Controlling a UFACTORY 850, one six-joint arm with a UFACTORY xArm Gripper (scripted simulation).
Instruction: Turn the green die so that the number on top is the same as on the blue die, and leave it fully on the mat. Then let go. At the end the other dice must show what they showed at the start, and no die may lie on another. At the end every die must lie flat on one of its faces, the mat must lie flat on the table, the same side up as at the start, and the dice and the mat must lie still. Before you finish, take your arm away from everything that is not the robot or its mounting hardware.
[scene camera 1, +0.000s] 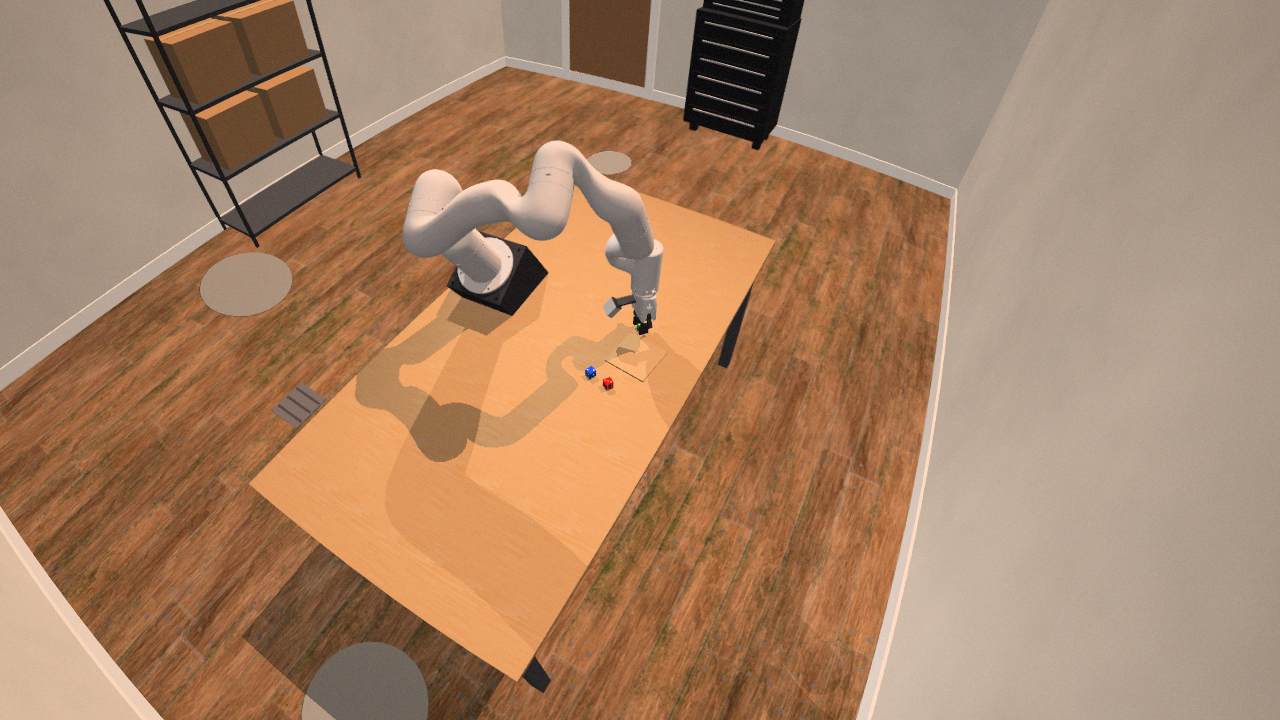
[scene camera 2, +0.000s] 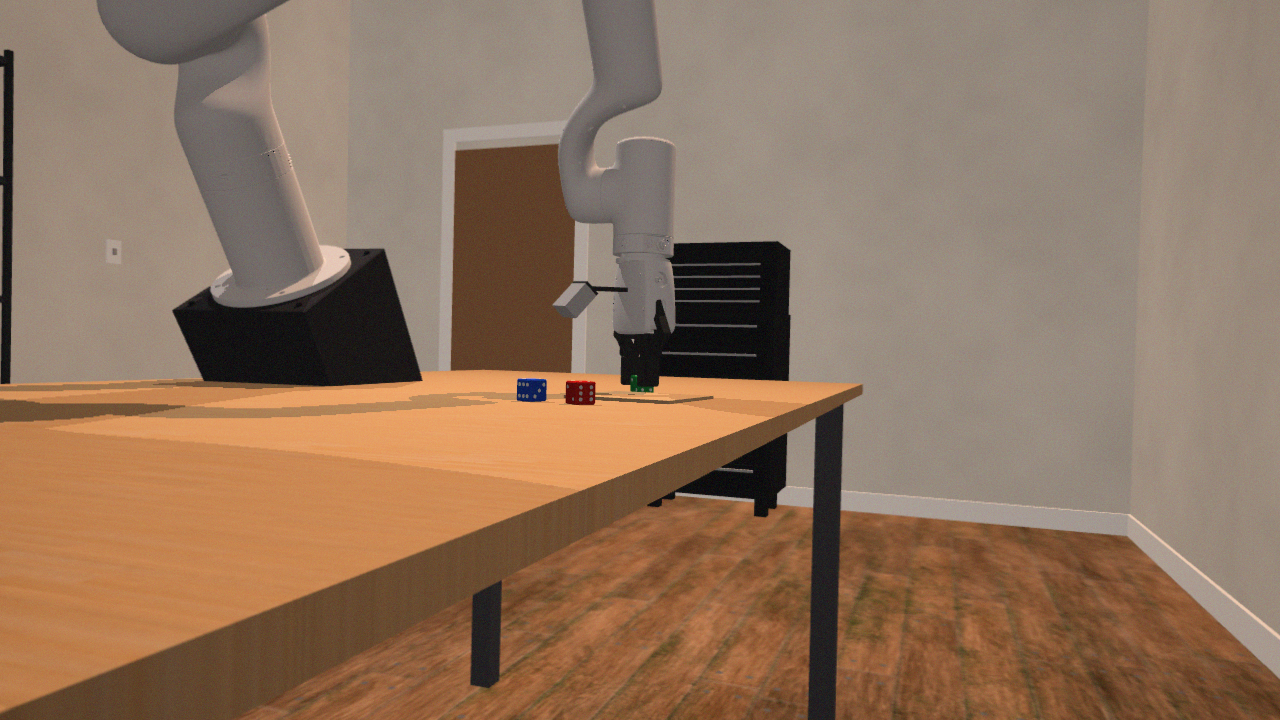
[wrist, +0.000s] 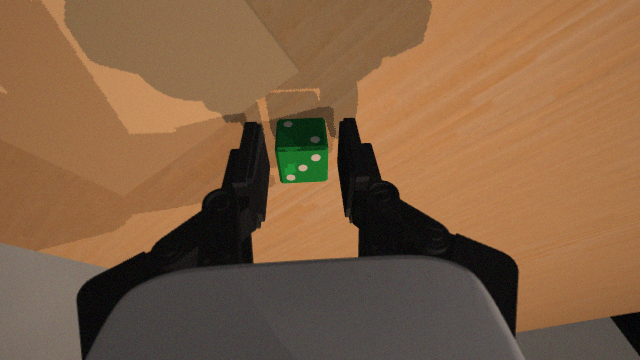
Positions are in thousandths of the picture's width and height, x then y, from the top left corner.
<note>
I see my gripper (scene camera 2: 500, 535), a green die (wrist: 471, 410) and a tan mat (scene camera 2: 488, 551).
The tan mat is seen too in the wrist view (wrist: 179, 276). My gripper is seen too in scene camera 1 (scene camera 1: 500, 456) and in the wrist view (wrist: 473, 396).
</note>
